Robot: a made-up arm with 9 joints.
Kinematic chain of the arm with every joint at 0, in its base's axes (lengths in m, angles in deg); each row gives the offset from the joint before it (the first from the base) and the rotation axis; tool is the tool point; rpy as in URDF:
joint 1: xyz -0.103 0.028 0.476 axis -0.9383 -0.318 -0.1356
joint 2: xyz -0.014 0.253 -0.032 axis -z
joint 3: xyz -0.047 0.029 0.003 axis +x
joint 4: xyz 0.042 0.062 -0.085 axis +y
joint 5: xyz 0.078 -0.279 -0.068 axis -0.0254 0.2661 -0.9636
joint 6: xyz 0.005 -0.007 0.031 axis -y
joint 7: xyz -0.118 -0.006 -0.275 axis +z
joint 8: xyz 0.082 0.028 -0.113 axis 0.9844 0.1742 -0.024
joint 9: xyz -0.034 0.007 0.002 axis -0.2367 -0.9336 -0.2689
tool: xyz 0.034 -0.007 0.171 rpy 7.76 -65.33 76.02
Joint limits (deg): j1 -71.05..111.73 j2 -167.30..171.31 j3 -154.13..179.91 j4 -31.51..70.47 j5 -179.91..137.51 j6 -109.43..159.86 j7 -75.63..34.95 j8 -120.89..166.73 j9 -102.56..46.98
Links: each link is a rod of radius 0.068 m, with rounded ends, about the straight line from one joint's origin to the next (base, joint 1, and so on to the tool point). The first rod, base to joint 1, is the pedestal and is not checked.
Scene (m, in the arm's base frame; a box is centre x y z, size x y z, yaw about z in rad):
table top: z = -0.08
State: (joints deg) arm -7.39 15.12 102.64 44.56 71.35 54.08 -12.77 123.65 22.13
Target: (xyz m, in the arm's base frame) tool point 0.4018 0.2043 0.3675
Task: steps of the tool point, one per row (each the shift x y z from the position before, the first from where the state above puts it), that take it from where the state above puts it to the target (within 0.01 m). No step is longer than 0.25 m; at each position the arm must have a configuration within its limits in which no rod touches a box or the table.
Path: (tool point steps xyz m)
1: 0.1865 0.0766 0.0039
2: 0.2064 0.0095 0.0294
3: 0.1949 -0.0671 0.0453
4: 0.1513 -0.1366 0.0495
5: 0.0827 -0.1831 0.0453
6: 0.0018 -0.1971 0.0368
7: -0.0753 -0.1755 0.0295

